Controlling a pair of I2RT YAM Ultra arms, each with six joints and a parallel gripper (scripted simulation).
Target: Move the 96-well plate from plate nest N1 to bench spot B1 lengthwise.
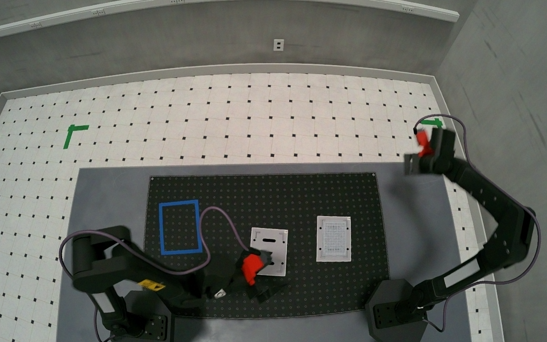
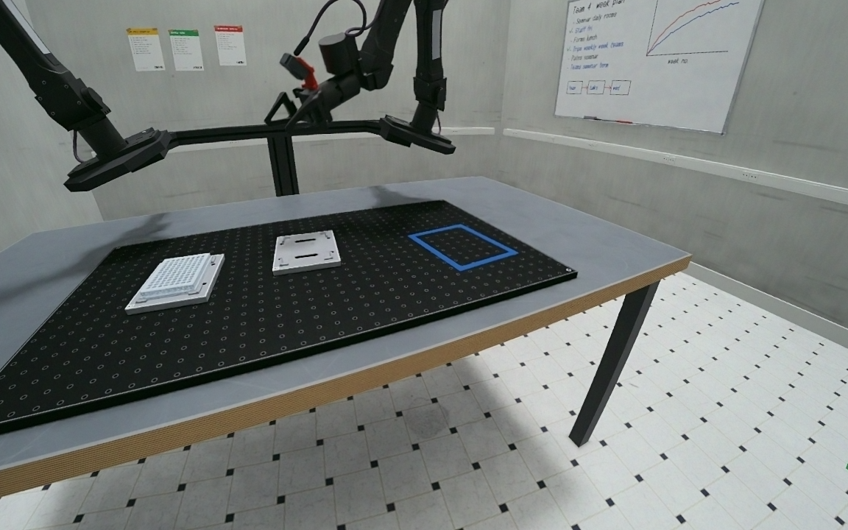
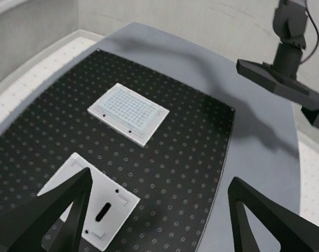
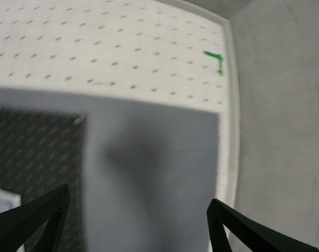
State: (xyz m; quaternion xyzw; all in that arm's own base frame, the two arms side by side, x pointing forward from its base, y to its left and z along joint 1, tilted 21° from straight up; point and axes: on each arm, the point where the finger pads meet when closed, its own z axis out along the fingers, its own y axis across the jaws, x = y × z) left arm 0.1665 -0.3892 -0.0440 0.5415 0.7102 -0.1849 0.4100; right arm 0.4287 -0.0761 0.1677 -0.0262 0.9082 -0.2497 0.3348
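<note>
The clear 96-well plate lies 250 mm to the left of my right hand, 240 mm below it and 150 mm behind it. Round my right hand: white plate nest (480 mm to the left, 250 mm below, 180 mm behind).
</note>
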